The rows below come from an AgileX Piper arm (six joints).
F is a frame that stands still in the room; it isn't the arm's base.
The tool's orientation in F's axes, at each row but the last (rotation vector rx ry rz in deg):
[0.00, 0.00, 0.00]
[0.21, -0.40, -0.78]
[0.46, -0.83, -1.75]
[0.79, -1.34, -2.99]
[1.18, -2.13, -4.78]
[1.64, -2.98, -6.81]
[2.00, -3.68, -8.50]
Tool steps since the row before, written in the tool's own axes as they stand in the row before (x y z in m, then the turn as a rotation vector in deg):
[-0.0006, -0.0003, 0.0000, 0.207, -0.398, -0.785]
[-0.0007, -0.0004, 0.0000, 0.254, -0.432, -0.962]
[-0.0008, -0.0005, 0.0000, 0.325, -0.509, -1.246]
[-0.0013, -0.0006, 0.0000, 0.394, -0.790, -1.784]
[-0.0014, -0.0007, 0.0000, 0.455, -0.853, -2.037]
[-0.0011, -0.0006, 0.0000, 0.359, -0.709, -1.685]
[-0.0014, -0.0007, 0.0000, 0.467, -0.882, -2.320]
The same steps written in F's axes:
[-0.0006, -0.0003, 0.0000, 0.207, -0.398, -0.785]
[-0.0007, -0.0004, 0.0000, 0.255, -0.432, -0.962]
[-0.0008, -0.0005, 0.0000, 0.327, -0.509, -1.245]
[-0.0013, -0.0005, 0.0000, 0.395, -0.786, -1.786]
[-0.0015, -0.0006, -0.0001, 0.460, -0.849, -2.038]
[-0.0012, -0.0005, -0.0001, 0.363, -0.704, -1.686]
[-0.0015, -0.0005, -0.0001, 0.486, -0.872, -2.320]

